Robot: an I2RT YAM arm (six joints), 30 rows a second.
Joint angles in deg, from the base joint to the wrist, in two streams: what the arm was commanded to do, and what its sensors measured. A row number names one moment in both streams.
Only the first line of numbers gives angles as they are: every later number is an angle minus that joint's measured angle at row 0.
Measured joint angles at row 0:
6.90 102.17 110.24 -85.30 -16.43 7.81
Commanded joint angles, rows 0 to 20:
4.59 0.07 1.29 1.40 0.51 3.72
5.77 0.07 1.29 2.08 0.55 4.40
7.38 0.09 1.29 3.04 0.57 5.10
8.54 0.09 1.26 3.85 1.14 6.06
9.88 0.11 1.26 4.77 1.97 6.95
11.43 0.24 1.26 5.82 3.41 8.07
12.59 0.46 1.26 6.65 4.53 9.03
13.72 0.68 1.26 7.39 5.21 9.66
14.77 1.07 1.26 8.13 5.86 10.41
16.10 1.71 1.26 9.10 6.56 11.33
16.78 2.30 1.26 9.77 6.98 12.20
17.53 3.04 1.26 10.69 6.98 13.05
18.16 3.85 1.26 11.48 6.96 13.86
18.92 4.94 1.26 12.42 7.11 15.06
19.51 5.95 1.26 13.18 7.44 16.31
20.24 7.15 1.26 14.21 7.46 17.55
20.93 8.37 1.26 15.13 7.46 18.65
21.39 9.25 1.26 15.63 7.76 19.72
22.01 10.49 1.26 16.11 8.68 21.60
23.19 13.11 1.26 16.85 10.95 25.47
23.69 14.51 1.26 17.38 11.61 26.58
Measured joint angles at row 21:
21.83 10.73 0.10 16.37 7.87 19.19
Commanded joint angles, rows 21 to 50:
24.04 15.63 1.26 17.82 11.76 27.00
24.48 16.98 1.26 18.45 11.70 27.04
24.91 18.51 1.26 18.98 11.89 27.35
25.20 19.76 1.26 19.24 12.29 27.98
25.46 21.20 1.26 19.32 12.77 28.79
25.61 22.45 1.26 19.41 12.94 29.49
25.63 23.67 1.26 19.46 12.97 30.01
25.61 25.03 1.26 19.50 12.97 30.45
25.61 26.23 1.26 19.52 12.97 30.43
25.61 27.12 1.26 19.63 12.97 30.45
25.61 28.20 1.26 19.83 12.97 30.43
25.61 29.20 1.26 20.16 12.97 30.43
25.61 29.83 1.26 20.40 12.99 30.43
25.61 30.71 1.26 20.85 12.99 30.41
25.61 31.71 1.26 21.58 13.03 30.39
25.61 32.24 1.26 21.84 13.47 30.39
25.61 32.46 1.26 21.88 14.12 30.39
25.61 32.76 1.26 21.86 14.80 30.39
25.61 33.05 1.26 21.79 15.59 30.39
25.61 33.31 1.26 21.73 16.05 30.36
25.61 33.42 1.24 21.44 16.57 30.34
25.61 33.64 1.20 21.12 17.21 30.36
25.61 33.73 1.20 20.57 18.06 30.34
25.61 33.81 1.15 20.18 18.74 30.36
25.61 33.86 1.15 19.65 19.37 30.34
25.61 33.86 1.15 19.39 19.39 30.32
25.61 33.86 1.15 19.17 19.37 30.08
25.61 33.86 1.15 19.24 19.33 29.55
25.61 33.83 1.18 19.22 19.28 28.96
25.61 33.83 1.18 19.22 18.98 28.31
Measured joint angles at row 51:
25.77 32.55 0.10 19.26 17.80 29.75
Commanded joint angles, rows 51 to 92:
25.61 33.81 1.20 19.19 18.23 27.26
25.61 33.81 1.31 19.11 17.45 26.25
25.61 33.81 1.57 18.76 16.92 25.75
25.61 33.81 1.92 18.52 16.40 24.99
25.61 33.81 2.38 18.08 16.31 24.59
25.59 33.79 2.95 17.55 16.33 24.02
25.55 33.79 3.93 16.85 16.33 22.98
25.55 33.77 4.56 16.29 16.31 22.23
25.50 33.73 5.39 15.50 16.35 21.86
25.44 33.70 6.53 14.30 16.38 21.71
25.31 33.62 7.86 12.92 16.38 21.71
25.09 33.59 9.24 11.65 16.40 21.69
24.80 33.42 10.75 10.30 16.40 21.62
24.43 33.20 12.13 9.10 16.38 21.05
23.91 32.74 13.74 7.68 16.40 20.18
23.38 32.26 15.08 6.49 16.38 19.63
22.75 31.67 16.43 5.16 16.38 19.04
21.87 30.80 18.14 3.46 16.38 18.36
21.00 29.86 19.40 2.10 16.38 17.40
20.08 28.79 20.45 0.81 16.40 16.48
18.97 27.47 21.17 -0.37 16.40 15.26
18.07 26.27 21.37 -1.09 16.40 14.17
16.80 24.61 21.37 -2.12 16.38 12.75
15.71 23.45 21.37 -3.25 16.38 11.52
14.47 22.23 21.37 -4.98 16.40 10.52
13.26 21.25 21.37 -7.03 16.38 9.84
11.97 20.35 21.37 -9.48 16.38 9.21
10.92 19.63 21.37 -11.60 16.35 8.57
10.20 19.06 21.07 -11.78 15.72 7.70
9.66 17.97 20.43 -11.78 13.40 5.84
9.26 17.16 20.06 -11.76 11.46 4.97
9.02 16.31 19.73 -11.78 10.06 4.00
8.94 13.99 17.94 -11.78 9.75 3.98
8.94 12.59 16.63 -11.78 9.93 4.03
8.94 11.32 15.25 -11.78 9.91 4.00
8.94 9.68 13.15 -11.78 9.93 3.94
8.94 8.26 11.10 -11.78 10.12 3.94
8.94 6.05 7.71 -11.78 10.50 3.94
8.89 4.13 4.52 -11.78 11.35 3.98
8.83 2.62 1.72 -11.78 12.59 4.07
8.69 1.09 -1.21 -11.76 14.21 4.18
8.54 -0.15 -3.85 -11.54 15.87 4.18
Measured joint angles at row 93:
8.94 5.36 3.49 -11.78 11.81 4.92
